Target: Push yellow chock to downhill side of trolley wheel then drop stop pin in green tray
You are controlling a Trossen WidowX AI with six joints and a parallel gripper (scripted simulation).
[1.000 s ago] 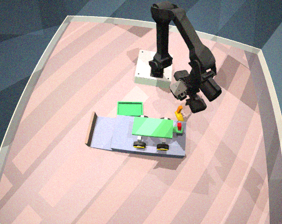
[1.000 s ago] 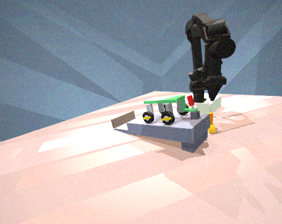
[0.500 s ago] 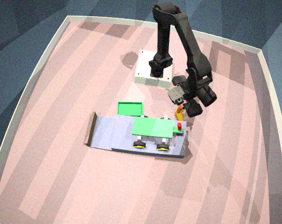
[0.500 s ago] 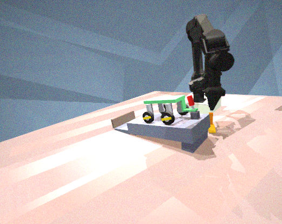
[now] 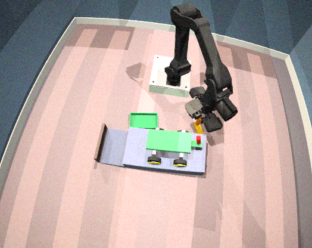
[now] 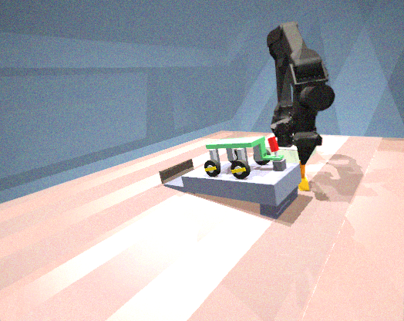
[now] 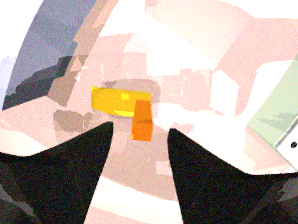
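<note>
My gripper tip is 40 mm above the chock, 20 mm short of it and 10 mm to the right of it. Also, from my gripper tip: trolley (150 mm ahead, 120 mm to the right, 50 mm above); then red-headed stop pin (130 mm ahead, 70 mm above, 20 mm to the right); then pale blue ramp (150 mm ahead, 130 mm to the right, 20 mm below).
</note>
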